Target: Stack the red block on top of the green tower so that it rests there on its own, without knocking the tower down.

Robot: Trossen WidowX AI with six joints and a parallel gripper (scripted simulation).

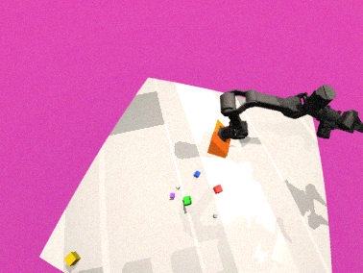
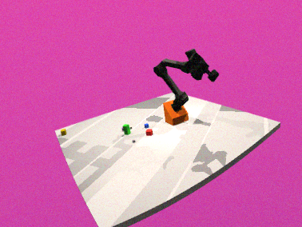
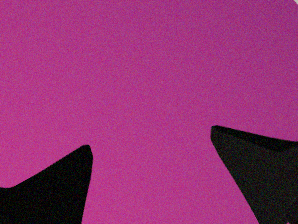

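Now: the red block 210 mm ahead of my gripper tip, 400 mm to the right of it and 410 mm below it. Also, from my gripper tip: yellow block 750 mm ahead, 900 mm to the right, 410 mm below; purple block 320 mm ahead, 600 mm to the right, 420 mm below; blue block 170 mm ahead, 520 mm to the right, 420 mm below.
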